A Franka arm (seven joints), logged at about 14 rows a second.
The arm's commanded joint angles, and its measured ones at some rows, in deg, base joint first. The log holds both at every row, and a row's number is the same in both.
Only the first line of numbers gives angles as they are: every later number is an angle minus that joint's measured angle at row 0.
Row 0, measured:
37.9, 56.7, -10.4, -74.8, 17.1, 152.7, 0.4
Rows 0 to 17, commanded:
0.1, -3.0, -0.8, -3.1, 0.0, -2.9, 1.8
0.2, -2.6, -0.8, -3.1, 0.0, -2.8, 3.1
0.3, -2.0, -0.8, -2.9, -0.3, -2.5, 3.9
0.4, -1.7, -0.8, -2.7, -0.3, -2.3, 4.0
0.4, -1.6, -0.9, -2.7, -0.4, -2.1, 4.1
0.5, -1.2, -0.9, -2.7, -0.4, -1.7, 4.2
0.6, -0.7, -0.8, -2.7, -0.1, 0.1, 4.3
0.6, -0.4, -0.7, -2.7, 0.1, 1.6, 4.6
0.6, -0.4, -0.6, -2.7, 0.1, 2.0, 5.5
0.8, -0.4, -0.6, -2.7, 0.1, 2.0, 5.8
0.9, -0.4, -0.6, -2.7, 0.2, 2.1, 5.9
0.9, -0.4, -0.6, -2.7, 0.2, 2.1, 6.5
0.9, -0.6, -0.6, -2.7, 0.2, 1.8, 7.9
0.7, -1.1, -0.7, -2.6, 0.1, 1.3, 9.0
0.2, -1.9, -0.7, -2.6, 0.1, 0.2, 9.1
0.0, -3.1, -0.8, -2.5, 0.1, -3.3, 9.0
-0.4, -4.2, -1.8, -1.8, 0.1, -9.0, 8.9
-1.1, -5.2, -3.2, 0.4, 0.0, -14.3, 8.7
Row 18, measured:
0.2, -1.4, -1.8, -0.4, 0.0, -6.1, 8.3
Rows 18 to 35, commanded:
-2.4, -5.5, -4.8, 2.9, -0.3, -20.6, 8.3
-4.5, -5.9, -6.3, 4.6, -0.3, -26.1, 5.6
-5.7, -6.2, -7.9, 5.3, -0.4, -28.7, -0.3
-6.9, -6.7, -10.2, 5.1, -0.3, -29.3, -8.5
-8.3, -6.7, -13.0, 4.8, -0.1, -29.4, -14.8
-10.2, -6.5, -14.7, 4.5, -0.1, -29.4, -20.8
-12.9, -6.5, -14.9, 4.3, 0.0, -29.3, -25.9
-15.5, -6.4, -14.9, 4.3, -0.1, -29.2, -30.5
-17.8, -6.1, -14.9, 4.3, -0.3, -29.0, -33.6
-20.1, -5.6, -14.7, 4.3, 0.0, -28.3, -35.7
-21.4, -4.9, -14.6, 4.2, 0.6, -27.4, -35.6
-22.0, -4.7, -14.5, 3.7, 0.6, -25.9, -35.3
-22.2, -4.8, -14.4, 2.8, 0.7, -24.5, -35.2
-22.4, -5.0, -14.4, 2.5, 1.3, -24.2, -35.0
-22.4, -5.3, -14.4, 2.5, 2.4, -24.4, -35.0
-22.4, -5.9, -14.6, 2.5, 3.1, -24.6, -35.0
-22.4, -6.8, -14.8, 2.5, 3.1, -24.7, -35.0
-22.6, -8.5, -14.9, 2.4, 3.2, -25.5, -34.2
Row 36, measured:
-22.6, -4.5, -15.0, 4.1, 2.0, -24.5, -34.6
